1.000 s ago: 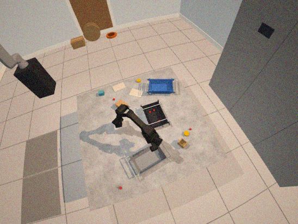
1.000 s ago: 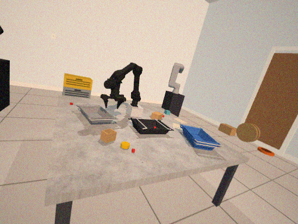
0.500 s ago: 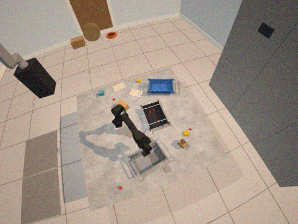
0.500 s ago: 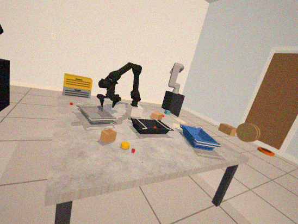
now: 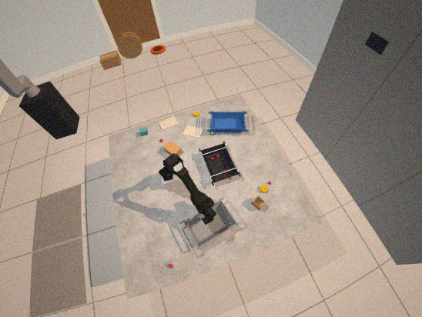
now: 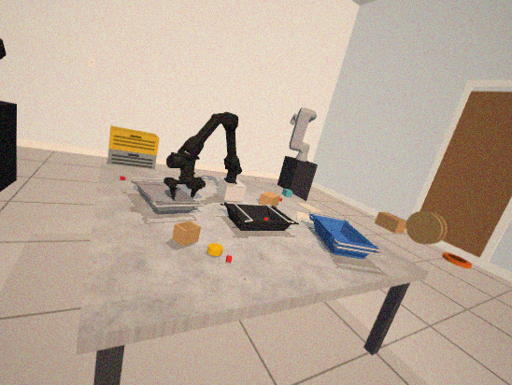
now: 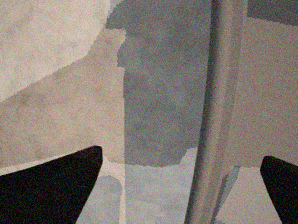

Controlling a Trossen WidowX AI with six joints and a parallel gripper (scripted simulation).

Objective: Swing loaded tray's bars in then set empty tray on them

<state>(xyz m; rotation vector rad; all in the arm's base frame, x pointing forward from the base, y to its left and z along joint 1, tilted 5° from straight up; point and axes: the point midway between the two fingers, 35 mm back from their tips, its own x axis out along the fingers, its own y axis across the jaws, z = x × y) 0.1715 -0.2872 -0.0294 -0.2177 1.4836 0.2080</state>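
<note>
Right now the grey tray is 30 mm ahead of my gripper tip, 90 mm to the right of it and 30 mm above it. Round my gripper tip: tan box 360 mm ahead, 40 mm to the right; then red block 500 mm ahead, 70 mm to the left, 10 mm below; then tan block 110 mm behind, 540 mm to the left, 10 mm above.
</note>
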